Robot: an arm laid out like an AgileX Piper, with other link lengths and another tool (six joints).
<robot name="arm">
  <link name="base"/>
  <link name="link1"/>
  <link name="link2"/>
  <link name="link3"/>
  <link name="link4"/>
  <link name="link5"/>
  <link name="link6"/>
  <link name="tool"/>
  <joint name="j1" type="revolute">
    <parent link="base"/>
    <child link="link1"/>
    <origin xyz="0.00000 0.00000 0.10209" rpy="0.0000 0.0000 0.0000"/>
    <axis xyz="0 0 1"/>
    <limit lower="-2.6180" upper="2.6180"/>
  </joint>
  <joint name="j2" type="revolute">
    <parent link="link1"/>
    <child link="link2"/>
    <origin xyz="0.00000 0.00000 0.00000" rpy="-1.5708 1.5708 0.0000"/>
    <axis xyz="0 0 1"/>
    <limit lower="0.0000" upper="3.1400"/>
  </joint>
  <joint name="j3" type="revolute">
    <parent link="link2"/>
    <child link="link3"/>
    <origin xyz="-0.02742 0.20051 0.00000" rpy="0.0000 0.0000 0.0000"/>
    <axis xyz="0 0 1"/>
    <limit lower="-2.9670" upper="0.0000"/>
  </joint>
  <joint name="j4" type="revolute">
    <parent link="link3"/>
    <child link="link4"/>
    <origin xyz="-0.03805 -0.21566 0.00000" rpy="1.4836 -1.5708 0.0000"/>
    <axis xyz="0 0 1"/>
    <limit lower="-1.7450" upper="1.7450"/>
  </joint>
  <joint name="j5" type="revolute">
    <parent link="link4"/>
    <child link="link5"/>
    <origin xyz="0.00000 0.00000 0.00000" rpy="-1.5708 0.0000 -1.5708"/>
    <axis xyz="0 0 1"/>
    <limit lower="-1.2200" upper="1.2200"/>
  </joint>
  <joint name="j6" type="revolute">
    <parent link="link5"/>
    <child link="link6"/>
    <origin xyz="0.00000 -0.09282 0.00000" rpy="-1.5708 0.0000 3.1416"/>
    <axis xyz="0 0 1"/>
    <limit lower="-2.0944" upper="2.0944"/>
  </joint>
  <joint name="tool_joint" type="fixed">
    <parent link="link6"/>
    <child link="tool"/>
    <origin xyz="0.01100 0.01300 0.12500" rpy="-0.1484 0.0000 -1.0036"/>
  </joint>
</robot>
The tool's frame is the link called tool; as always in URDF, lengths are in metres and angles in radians.
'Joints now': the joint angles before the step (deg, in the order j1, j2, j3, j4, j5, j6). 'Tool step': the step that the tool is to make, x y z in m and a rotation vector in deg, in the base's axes. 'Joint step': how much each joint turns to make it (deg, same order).
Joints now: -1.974 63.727 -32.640 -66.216 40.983 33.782
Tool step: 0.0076 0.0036 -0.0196 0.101 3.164 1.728
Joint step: -0.011 5.095 -0.125 -2.125 -2.102 1.676
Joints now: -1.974 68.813 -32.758 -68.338 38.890 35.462
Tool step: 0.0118 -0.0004 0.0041 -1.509 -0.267 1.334
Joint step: -0.003 2.632 -2.039 -2.893 -0.655 1.172
